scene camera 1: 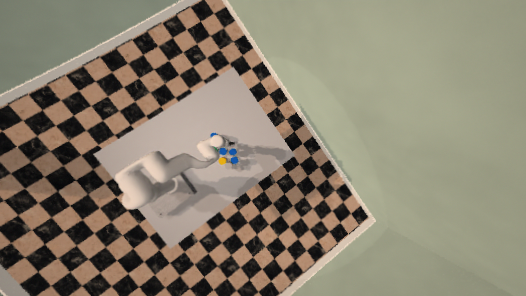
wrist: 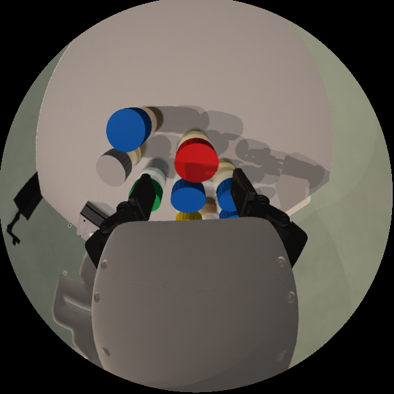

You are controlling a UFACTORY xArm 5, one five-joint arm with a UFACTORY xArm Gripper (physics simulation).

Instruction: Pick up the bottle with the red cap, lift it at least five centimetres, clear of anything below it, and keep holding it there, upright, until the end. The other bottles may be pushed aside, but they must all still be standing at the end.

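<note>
Red-capped bottle, pale-capped bottle, my gripper: in sight.
</note>
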